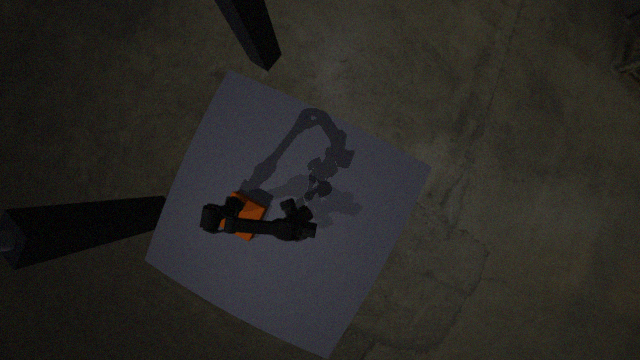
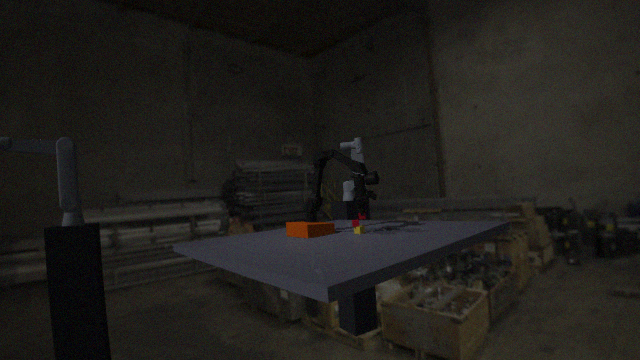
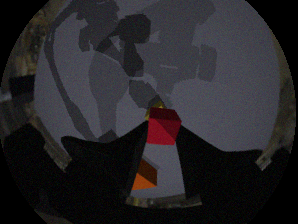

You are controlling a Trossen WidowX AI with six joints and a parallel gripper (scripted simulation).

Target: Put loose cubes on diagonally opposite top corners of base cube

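Right now the yellow cube is 7 cm below my gripper tip, 2 cm to the right of it and 1 cm behind it.
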